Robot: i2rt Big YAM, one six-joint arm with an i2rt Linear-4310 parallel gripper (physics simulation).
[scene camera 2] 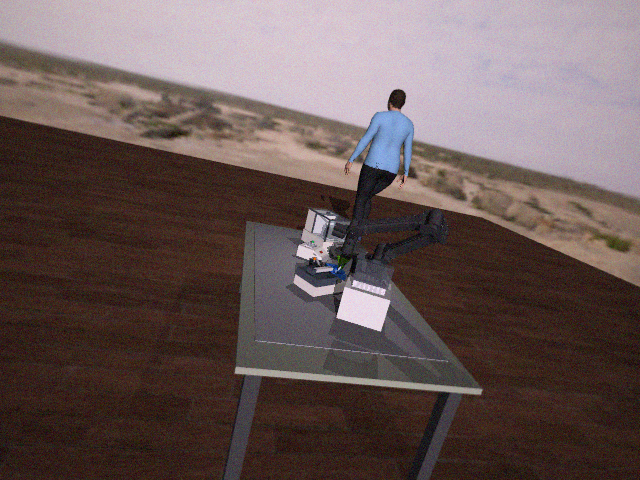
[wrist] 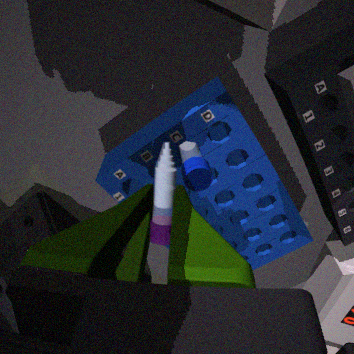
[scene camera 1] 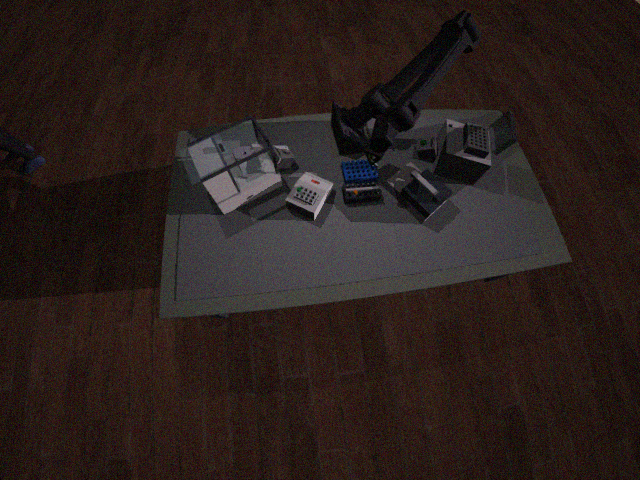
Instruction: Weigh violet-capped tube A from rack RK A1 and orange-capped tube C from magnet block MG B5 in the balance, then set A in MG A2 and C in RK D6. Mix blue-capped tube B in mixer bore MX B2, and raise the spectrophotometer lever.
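Frame: origin at the arm's base, x ahead, y left, z up, level; metres.
Where they show: gripper, fingertip midpoint: (scene camera 2: pixel 339 269) (wrist: pixel 165 194) (scene camera 1: pixel 371 163); arm's base at its link origin: (scene camera 1: pixel 351 122).
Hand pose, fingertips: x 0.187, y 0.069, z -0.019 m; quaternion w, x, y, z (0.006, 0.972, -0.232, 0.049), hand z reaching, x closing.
Note:
Each offset is from my fingertips to the top centre of the thing. "spot": to the spot under its first point. Level surfaces: height alone.
My gripper (wrist: pixel 165 194) (scene camera 2: pixel 342 259) is shut on violet-capped tube A @(dz +0.021, dx +0.003, dy +0.006 m) (wrist: pixel 164 187), its violet cap between the green fingers and its narrow end pointing down over the lettered edge of the blue rack @(dz -0.018, dx +0.015, dy -0.041 m) (wrist: pixel 212 91) (scene camera 1: pixel 358 169). The exact hole beneath it cannot be told. Blue-capped tube B @(dz +0.007, dx +0.018, dy +0.007 m) (wrist: pixel 198 176) stands in the rack beside tube A. Orange-capped tube C shows as an orange spot on the black block @(dz +0.000, dx +0.111, dy -0.043 m) (scene camera 1: pixel 366 196) (wrist: pixel 295 82) next to the rack. The balance @(spot: dz +0.055, dx +0.163, dy -0.500 m) (scene camera 1: pixel 227 192), a glass-walled white box, is at the left in scene camera 1.
A white keypad unit @(dz +0.022, dx +0.127, dy -0.228 m) (scene camera 1: pixel 313 183) stands between balance and rack. A dark-topped box with a light bar @(dz +0.054, dx +0.103, dy +0.167 m) (scene camera 1: pixel 424 181) is right of the rack. A white box with a dark bored block @(dz +0.122, dx -0.075, dy +0.327 m) (scene camera 1: pixel 477 138) stands further right. A person (scene camera 2: pixel 390 139) is beyond the table @(dz -0.051 m) (scene camera 2: pixel 289 356).

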